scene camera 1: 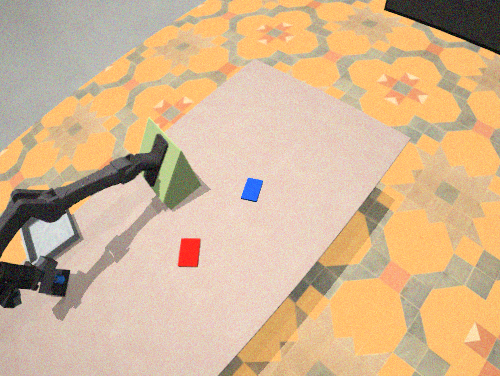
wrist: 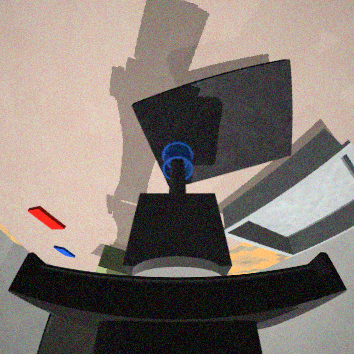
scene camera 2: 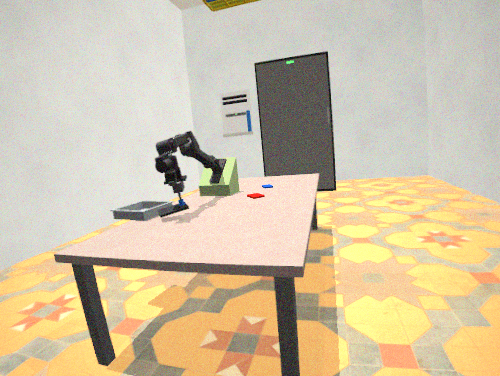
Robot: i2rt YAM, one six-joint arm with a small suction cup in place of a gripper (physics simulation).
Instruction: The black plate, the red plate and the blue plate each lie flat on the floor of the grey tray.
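Places are measured from the arm's base along level axes (x ahead, y left, z up), in centimetres.
Where they show: end effector, tool point: (scene camera 1: pixel 64 280) (wrist: pixel 176 148) (scene camera 2: pixel 182 206); arm's base, origin of the base link: (scene camera 1: pixel 156 161) (scene camera 2: pixel 218 171).
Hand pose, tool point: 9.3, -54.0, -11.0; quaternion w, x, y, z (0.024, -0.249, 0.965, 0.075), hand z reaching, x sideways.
Observation:
Each offset is from my tool point to the top centre of the thing, as dx, dy, dz.
My suction cup (scene camera 1: pixel 60 279) (scene camera 2: pixel 181 202) (wrist: pixel 178 155) is on the black plate @[-2.5, -4.1, +1.7] (scene camera 1: pixel 61 290) (scene camera 2: pixel 170 211) (wrist: pixel 250 110), near one of its edges, and holds it a little above the table beside the grey tray @[-26.7, +0.1, +0.4] (scene camera 1: pixel 50 236) (scene camera 2: pixel 129 215) (wrist: pixel 310 200). The part of the tray's pale floor that shows has no plate on it. The red plate @[+20.7, +43.5, -3.6] (scene camera 1: pixel 189 252) (scene camera 2: pixel 255 195) (wrist: pixel 46 218) lies flat on the table. The blue plate @[+16.6, +76.0, -3.6] (scene camera 1: pixel 252 190) (scene camera 2: pixel 267 186) (wrist: pixel 64 251) also lies flat on the table, farther from the tray than the red plate.
The green wedge-shaped mount (scene camera 1: pixel 184 177) (scene camera 2: pixel 228 182) (wrist: pixel 112 261) carries the arm's base. The arm's upper links pass over the tray's back side in the first scene view. The tray stands near the table's edge.

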